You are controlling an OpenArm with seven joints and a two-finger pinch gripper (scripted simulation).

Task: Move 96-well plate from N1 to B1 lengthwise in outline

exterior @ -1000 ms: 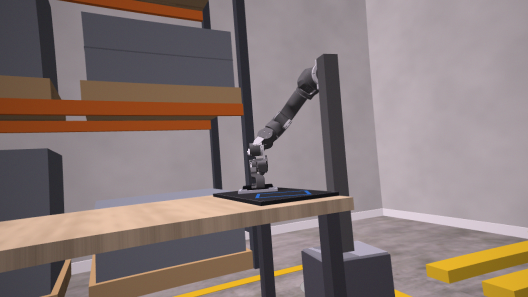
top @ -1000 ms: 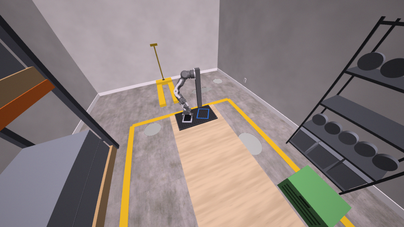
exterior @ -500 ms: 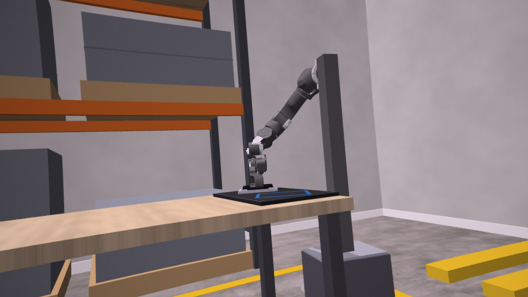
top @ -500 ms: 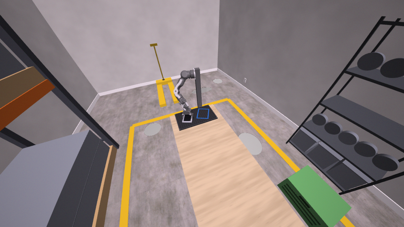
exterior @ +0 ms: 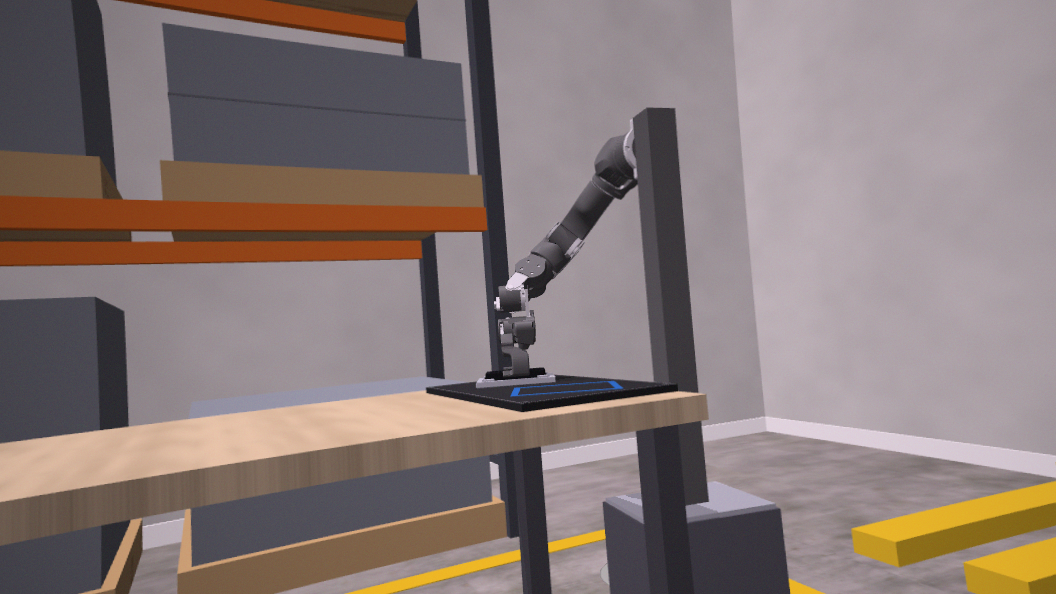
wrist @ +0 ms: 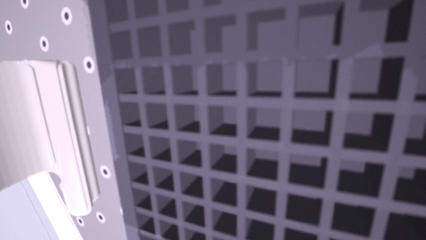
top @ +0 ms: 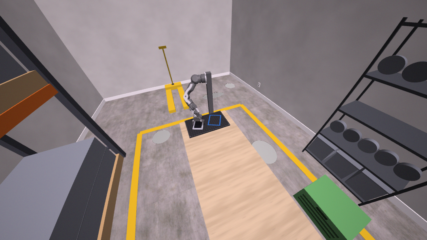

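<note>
Right now my hand is right at the 96-well plate. The rest, counted from my hand: plate nest N1: 1 cm below.
</note>
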